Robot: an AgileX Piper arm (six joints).
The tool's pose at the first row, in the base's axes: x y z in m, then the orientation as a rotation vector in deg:
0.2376, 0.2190, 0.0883, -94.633, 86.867, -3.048
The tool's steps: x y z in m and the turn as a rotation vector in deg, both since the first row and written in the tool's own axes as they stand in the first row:
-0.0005, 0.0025, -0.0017, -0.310, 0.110, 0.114
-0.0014, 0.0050, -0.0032, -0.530, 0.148, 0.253
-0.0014, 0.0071, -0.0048, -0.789, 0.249, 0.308
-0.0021, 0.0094, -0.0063, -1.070, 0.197, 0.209
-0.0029, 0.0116, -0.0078, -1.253, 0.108, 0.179
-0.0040, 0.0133, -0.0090, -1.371, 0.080, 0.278
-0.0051, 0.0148, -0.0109, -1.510, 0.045, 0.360
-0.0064, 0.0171, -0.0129, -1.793, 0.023, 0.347
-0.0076, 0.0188, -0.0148, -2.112, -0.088, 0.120
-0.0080, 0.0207, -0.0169, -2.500, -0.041, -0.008
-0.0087, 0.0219, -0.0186, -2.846, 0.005, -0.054
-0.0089, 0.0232, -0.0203, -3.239, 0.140, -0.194
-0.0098, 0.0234, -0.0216, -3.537, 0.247, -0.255
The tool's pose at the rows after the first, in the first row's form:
0.2346, 0.2188, 0.0881, -94.813, 87.122, -2.845
0.2315, 0.2190, 0.0880, -94.887, 87.320, -2.636
0.2290, 0.2184, 0.0877, -95.070, 87.507, -2.495
0.2261, 0.2184, 0.0876, -95.357, 87.458, -2.294
0.2233, 0.2185, 0.0876, -95.506, 87.412, -2.098
0.2211, 0.2189, 0.0879, -95.517, 87.502, -1.932
0.2185, 0.2190, 0.0887, -95.556, 87.578, -1.753
0.2153, 0.2192, 0.0892, -95.784, 87.621, -1.527
0.2126, 0.2194, 0.0900, -96.188, 87.430, -1.316
0.2098, 0.2188, 0.0903, -96.601, 87.456, -1.130
0.2077, 0.2186, 0.0910, -96.918, 87.537, -0.930
0.2057, 0.2179, 0.0914, -97.364, 87.620, -0.820
0.2046, 0.2180, 0.0925, -97.668, 87.723, -0.715

